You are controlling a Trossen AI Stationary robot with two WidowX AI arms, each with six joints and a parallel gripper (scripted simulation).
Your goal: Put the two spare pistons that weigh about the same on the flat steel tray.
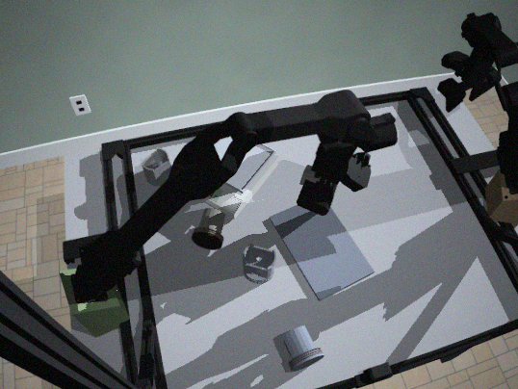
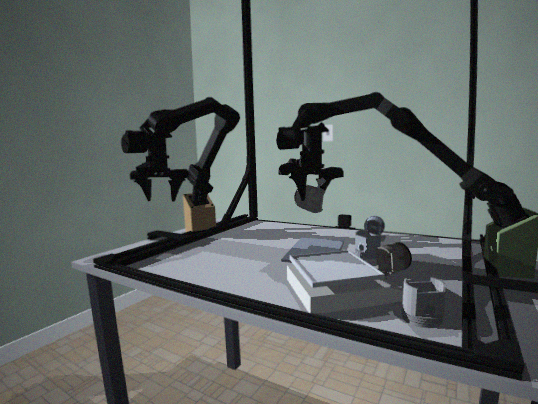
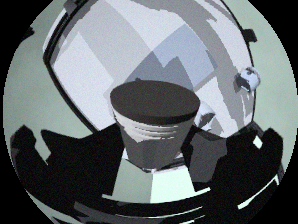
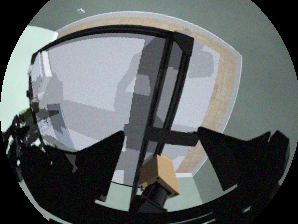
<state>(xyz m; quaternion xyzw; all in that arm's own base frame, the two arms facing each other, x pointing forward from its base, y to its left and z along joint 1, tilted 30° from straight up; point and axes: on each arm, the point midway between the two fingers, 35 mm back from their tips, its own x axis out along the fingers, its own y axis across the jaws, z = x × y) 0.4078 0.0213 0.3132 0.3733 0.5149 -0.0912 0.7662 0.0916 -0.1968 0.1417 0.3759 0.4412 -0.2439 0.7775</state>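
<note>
Right now my left hand is 50 mm past the flat steel tray, 10 mm to the left of it and 200 mm above it. Round my left hand: white scale: 210 mm ahead, 140 mm to the left, 150 mm below.
</note>
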